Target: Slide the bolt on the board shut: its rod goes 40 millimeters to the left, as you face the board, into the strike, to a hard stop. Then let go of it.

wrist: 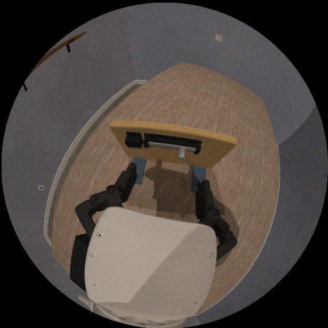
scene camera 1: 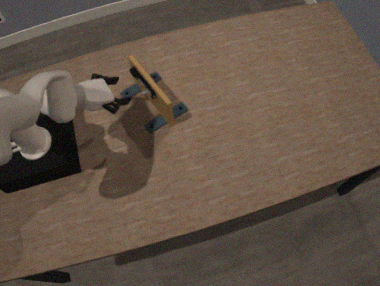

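Pixels of known places: gripper, fingertip midpoint: (scene camera 1: 123,90); arm's base at its link origin: (scene camera 1: 35,143).
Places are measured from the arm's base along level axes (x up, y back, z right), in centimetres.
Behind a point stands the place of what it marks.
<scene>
A yellow-orange board (scene camera 1: 159,97) {x 4.3, y -46.6, z 1.7 cm} (wrist: 220,148) stands upright on two blue feet. On its near face, in the wrist view, a black bolt housing (wrist: 172,139) holds a grey rod (wrist: 162,145) with a light knob (wrist: 182,152) sticking out near its right end. The black strike (wrist: 133,139) sits to the left, with a narrow gap between it and the housing. My gripper (scene camera 1: 118,91) {x 7.5, y -35.9, z -3.6 cm} (wrist: 167,179) is wide open and empty, in front of the board. Its fingers are apart from the knob, one to each side and nearer to me.
The blue feet (scene camera 1: 156,123) {x -8.9, y -43.5, z 3.6 cm} (wrist: 198,179) reach out from under the board toward my fingers. The wooden table (scene camera 1: 260,110) {x -9.7, y -82.1, z 11.9 cm} (wrist: 185,95) carries the board. A black base block (scene camera 1: 65,150) {x 0.0, y -10.4, z 6.7 cm} (wrist: 78,260) is beside the arm. Shadows fall below the board.
</scene>
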